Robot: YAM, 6 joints.
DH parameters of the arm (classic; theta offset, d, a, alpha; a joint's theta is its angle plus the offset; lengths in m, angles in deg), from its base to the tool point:
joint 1: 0 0.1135 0.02 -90
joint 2: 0 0 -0.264 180
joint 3: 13.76 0 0.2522 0
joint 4: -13.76 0 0.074 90
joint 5: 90 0 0 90
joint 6: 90 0.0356 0 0
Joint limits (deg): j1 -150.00..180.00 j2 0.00..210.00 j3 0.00..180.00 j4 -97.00..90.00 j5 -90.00..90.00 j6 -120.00..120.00
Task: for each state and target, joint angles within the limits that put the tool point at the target. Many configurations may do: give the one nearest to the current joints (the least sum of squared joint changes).
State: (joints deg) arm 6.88 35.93 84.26 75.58 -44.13 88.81
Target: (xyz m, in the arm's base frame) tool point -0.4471 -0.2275 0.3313
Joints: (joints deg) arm 29.46 5.77 120.38 69.01 -37.71 88.81
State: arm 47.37 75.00 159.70 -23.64 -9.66 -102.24
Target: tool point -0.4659 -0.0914 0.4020
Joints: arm 12.21 27.10 179.37 -54.35 -15.03 -102.24
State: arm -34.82 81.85 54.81 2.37 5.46 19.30
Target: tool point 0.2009 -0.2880 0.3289
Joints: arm -54.37 84.22 65.29 5.98 7.27 19.30
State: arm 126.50 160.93 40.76 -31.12 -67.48 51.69
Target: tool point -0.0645 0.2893 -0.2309
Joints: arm 96.62 181.53 86.34 -11.71 -59.72 51.69
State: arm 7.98 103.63 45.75 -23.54 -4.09 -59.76
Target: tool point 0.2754 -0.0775 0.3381
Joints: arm -15.86 72.28 64.58 -21.51 -1.18 -59.76
